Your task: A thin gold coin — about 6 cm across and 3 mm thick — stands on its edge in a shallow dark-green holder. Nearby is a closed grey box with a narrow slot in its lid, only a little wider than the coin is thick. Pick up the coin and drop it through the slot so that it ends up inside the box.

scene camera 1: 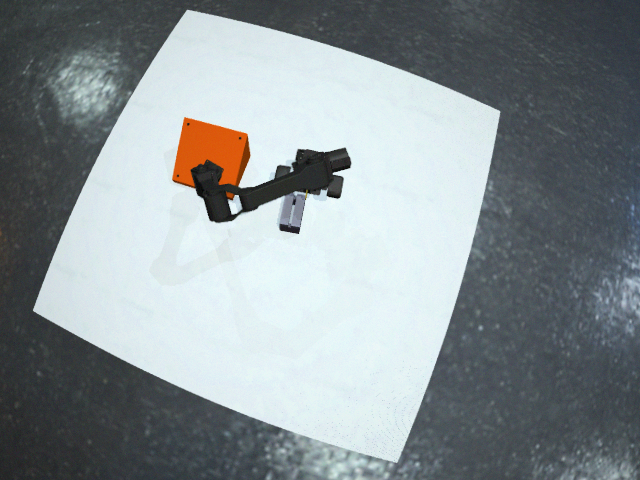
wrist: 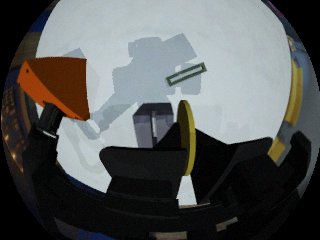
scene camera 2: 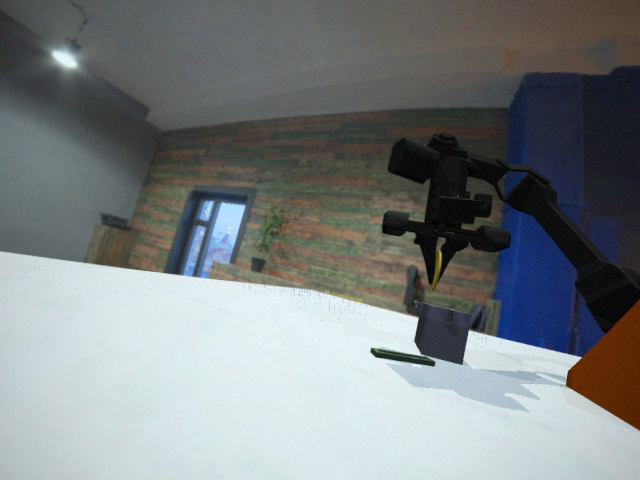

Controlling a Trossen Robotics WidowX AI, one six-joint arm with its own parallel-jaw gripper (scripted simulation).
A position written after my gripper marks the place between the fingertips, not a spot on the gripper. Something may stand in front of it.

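Note:
My gripper (scene camera 2: 432, 284), visible in the wrist view (wrist: 178, 126) too. Gripper carrying a gold coin (wrist: 184, 114).

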